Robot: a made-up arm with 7 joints.
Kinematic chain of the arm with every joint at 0, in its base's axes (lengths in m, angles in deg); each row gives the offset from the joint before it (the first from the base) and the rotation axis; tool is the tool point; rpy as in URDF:
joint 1: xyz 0 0 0.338 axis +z
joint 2: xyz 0 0 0 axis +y
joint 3: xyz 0 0 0.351 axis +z
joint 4: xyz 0.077 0 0 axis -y
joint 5: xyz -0.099 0 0.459 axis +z
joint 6: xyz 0 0 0 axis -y
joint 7: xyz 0.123 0 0 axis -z
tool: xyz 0 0 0 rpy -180 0 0
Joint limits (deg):
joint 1: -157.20..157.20
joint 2: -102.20..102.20
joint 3: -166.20..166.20
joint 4: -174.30..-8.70
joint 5: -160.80..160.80
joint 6: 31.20..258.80
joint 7: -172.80..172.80
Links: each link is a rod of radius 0.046 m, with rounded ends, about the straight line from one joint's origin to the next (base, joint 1, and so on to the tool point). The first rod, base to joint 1, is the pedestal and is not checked.
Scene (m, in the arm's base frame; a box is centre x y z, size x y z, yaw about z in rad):
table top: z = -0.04
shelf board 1: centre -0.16 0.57 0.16 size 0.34 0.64 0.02 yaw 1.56
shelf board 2: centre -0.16 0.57 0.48 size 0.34 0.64 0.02 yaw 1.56
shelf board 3: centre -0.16 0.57 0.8 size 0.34 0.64 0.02 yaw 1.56
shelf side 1: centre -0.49 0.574 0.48 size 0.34 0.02 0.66 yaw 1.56
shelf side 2: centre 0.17 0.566 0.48 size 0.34 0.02 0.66 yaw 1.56
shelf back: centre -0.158 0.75 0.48 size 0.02 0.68 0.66 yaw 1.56
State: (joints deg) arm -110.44 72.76 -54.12 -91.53 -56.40 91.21 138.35
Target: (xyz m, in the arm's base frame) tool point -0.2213 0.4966 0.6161
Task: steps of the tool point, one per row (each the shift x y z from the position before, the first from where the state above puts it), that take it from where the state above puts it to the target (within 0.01 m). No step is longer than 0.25 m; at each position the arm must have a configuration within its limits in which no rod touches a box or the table.
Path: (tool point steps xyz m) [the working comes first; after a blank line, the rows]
Joints at the target: -149.47 57.96 -114.16 -124.12 -56.48 76.57 138.35
Straight joint move there: touches shelf board 2, shelf side 1.

1: -0.0280 0.2148 0.0930
2: 0.0467 0.1828 0.1260
3: 0.1122 0.1287 0.1310
4: 0.1574 0.0650 0.1079
5: 0.1748 0.0050 0.0629
6: -0.0146 0.1086 -0.0042
7: 0.0169 0.1032 0.0042

